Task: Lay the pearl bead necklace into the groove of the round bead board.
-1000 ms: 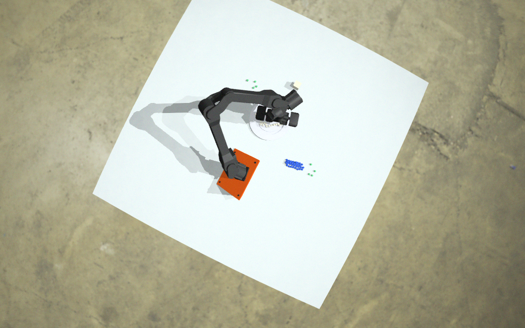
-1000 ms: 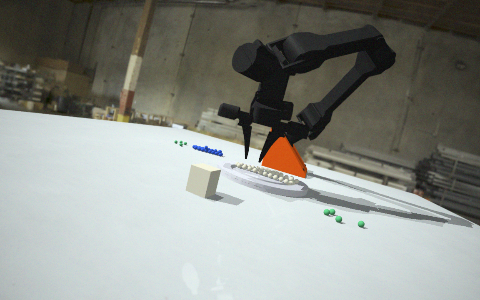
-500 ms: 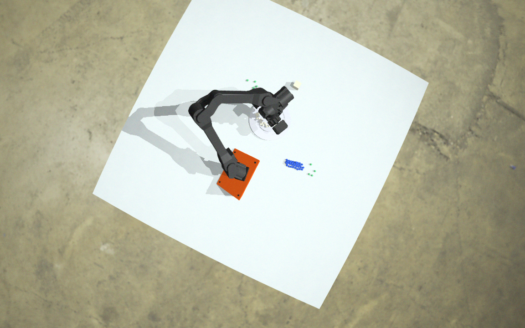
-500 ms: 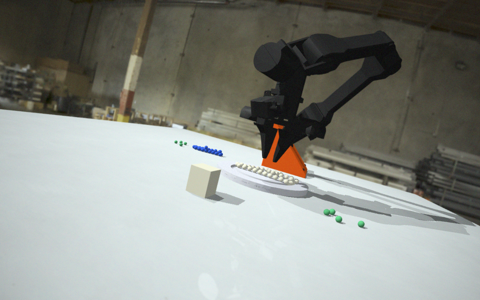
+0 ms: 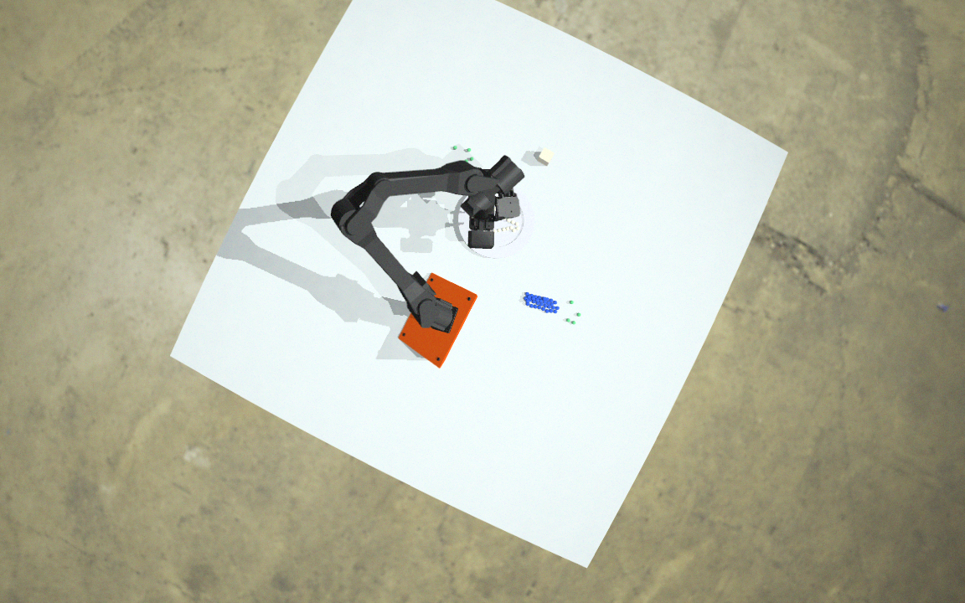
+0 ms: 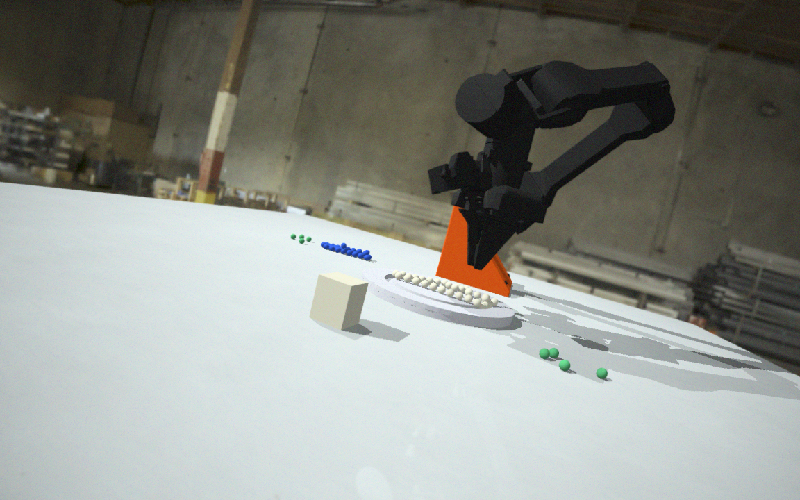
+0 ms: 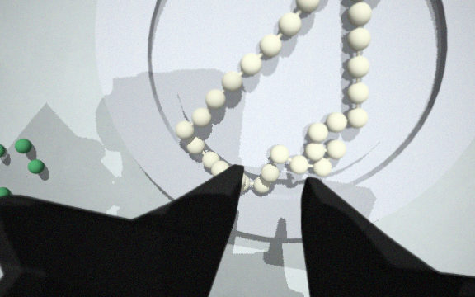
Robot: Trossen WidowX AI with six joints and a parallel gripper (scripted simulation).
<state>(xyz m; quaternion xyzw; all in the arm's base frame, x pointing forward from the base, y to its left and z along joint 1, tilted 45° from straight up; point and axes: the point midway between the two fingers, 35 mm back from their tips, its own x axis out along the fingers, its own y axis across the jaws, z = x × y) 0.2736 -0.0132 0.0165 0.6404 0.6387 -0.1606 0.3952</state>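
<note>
Now: gripper tip 4 cm to the left of the round bead board, 4 cm above it and 1 cm short of it. Also, from my gripper tip: cream cube (21 cm ahead, 10 cm to the right, 3 cm below).
</note>
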